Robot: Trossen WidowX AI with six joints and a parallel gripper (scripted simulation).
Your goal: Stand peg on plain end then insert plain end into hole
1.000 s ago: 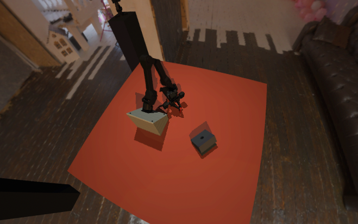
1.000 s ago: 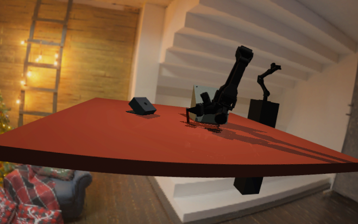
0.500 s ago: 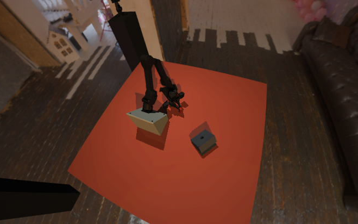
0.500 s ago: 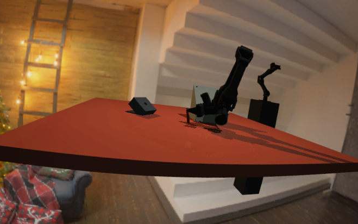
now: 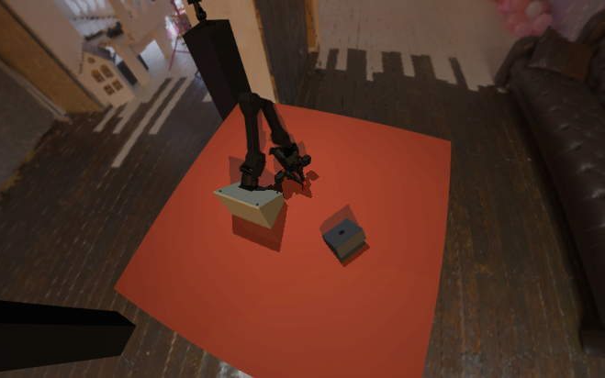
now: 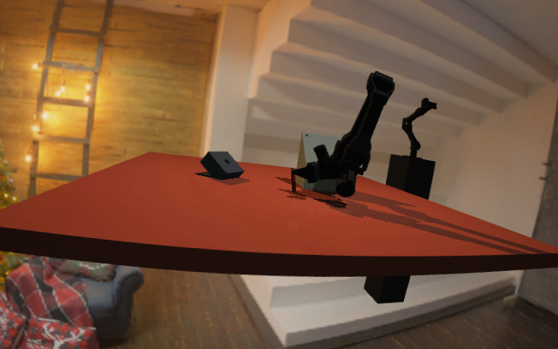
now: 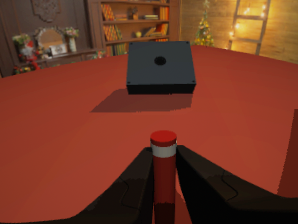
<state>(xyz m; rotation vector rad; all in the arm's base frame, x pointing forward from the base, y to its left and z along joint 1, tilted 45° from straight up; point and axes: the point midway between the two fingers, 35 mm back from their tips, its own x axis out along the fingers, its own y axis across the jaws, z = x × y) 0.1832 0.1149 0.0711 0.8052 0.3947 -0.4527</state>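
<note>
My gripper tip is 10 mm above the red peg. Round my gripper tip: dark sloped panel (230 mm ahead, 170 mm to the right, 30 mm below).
</note>
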